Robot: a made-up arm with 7 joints. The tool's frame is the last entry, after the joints.
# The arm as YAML. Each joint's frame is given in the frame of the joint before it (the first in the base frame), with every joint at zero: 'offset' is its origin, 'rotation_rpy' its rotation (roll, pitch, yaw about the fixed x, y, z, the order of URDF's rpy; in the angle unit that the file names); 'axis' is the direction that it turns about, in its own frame. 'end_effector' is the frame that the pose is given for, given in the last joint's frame.
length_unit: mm
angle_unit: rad
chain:
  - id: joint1
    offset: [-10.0, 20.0, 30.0]
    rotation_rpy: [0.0, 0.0, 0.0]
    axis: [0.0, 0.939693, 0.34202]
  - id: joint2
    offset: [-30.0, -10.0, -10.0]
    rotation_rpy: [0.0, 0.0, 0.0]
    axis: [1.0, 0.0, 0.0]
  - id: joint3
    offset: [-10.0, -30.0, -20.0]
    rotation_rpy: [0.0, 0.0, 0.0]
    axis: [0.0, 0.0, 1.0]
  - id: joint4
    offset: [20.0, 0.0, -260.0]
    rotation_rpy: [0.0, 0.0, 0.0]
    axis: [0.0, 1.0, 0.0]
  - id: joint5
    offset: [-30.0, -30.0, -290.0]
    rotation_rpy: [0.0, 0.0, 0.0]
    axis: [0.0, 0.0, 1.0]
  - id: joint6
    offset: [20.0, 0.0, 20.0]
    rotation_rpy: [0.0, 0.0, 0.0]
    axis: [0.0, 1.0, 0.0]
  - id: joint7
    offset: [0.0, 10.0, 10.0]
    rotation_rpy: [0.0, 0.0, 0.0]
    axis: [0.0, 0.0, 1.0]
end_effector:
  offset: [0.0, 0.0, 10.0]
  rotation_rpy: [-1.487, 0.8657, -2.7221]
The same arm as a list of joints. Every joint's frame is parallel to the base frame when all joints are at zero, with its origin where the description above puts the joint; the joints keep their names.
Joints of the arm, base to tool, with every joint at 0 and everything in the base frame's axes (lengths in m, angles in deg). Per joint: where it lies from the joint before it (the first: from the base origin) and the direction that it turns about. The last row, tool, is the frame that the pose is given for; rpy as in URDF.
joint1: xyz -0.0100 0.0200 0.0300 axis 0 0.9397 0.342
joint2: xyz -0.0300 -0.0100 -0.0100 axis +x
joint3: xyz -0.0100 -0.0300 -0.0200 axis +z
joint4: xyz 0.0200 0.0000 -0.2600 axis +y
joint5: xyz -0.0300 -0.0300 -0.2900 axis +z
joint6: xyz 0.0200 0.0000 0.0200 axis +y
joint7: xyz 0.0000 0.0100 0.0100 axis +z
tool: xyz 0.0000 0.0000 0.0100 rpy -85.20 49.60 -155.96

